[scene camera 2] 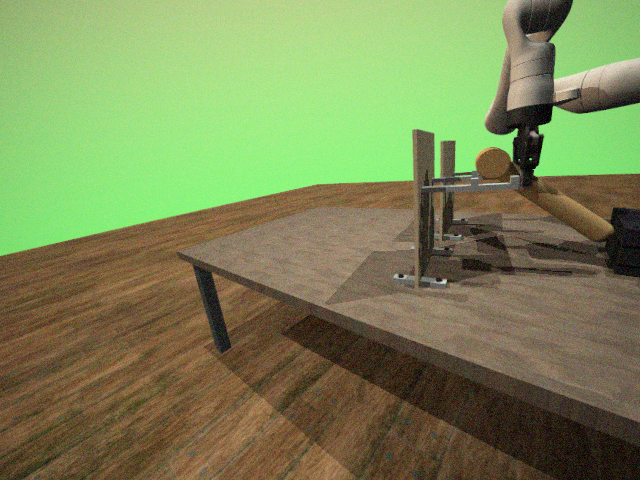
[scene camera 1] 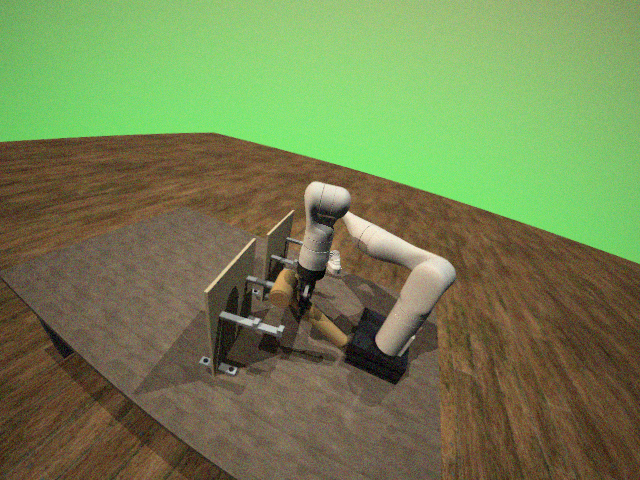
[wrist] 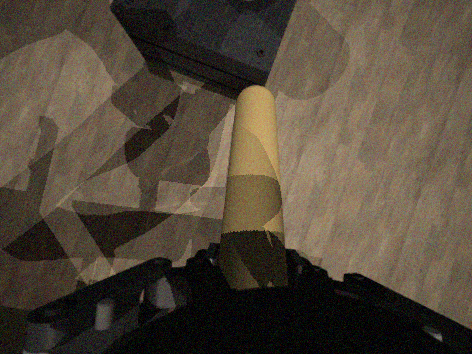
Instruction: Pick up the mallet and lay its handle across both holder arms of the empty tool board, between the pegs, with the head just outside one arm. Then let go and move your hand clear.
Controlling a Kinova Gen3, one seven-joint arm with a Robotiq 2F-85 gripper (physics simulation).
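Where they show: gripper, fingertip midpoint: (scene camera 2: 522, 187) (scene camera 1: 302, 308) (wrist: 251, 260); arm's base at its link origin: (scene camera 1: 388, 343).
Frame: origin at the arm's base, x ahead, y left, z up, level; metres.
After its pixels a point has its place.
The wooden mallet's head (scene camera 1: 283, 288) {x 0.324, y 0.152, z 0.177 m} (scene camera 2: 492, 163) {x 0.326, y 0.167, z 0.149 m} is near holder-arm height. Its handle (scene camera 1: 329, 329) {x 0.185, y 0.094, z 0.048 m} (scene camera 2: 573, 211) {x 0.190, y 0.101, z 0.042 m} (wrist: 255, 150) {x 0.202, y 0.079, z 0.068 m} slopes down towards the robot base. My gripper (scene camera 1: 303, 307) {x 0.278, y 0.102, z 0.089 m} (scene camera 2: 527, 178) {x 0.278, y 0.102, z 0.089 m} (wrist: 251, 260) {x 0.278, y 0.102, z 0.089 m} is shut on the handle close to the head. The nearer tool board (scene camera 1: 222, 304) {x 0.434, y 0.255, z 0.139 m} (scene camera 2: 419, 217) {x 0.424, y 0.298, z 0.062 m} stands upright with two grey holder arms and carries no tool. Its near arm (scene camera 1: 248, 321) {x 0.361, y 0.246, z 0.117 m} (scene camera 2: 465, 188) {x 0.352, y 0.255, z 0.112 m} shows both pegs. Its other arm (scene camera 1: 258, 281) {x 0.429, y 0.107, z 0.117 m} runs behind the head in scene camera 1, which hides its end. Whether head and arm touch is unclear.
A second upright board (scene camera 1: 279, 240) {x 0.498, y -0.127, z 0.129 m} (scene camera 2: 447, 180) with grey holder arms stands behind the first, close to the head and my arm. The black robot base (scene camera 1: 377, 356) {x 0.024, y 0.066, z -0.003 m} (scene camera 2: 625, 240) {x 0.104, y 0.068, z -0.019 m} (wrist: 210, 35) {x 0.095, y -0.004, z 0.006 m} is near the handle's low end; I cannot tell if they touch.
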